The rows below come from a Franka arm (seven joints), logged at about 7 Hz.
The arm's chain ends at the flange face. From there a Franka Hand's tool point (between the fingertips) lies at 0.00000 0.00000 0.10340 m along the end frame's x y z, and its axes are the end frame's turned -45 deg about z.
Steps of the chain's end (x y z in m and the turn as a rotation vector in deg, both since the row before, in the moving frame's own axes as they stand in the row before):
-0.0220, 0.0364, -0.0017, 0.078, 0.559, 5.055
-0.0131, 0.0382, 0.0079, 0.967, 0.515, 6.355
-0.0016, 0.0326, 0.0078, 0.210, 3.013, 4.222
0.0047, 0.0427, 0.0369, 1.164, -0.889, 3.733
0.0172, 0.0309, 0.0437, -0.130, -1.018, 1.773
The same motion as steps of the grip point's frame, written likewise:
-0.0405, 0.0108, -0.0017, -0.340, 0.450, 5.055
-0.0344, 0.0173, 0.0079, 0.320, 1.048, 6.355
-0.0202, 0.0256, 0.0077, -1.982, 2.279, 4.222
-0.0264, 0.0309, 0.0369, 1.452, 0.194, 3.733
-0.0111, 0.0329, 0.0437, 0.628, -0.812, 1.773

